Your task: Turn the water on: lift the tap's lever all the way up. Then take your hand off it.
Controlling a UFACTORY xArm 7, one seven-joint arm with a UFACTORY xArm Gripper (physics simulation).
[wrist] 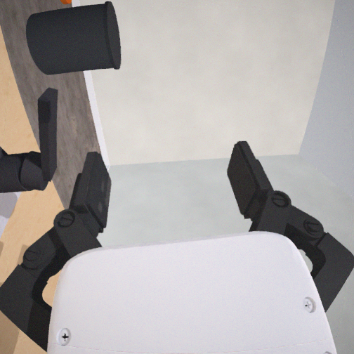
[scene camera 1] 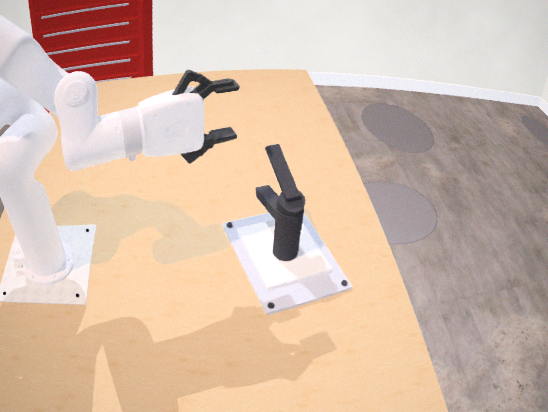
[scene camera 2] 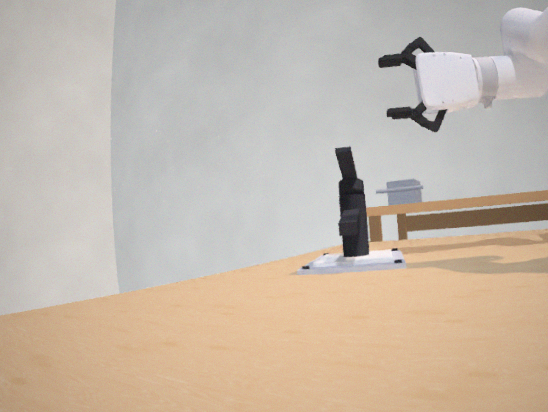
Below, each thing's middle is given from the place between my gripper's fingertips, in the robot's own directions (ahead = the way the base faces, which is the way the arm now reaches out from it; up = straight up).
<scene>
Now: hand 140 mm above the black lever [scene camera 1: 291, 201], 90 mm short of it and 20 mm to the left of it.
</scene>
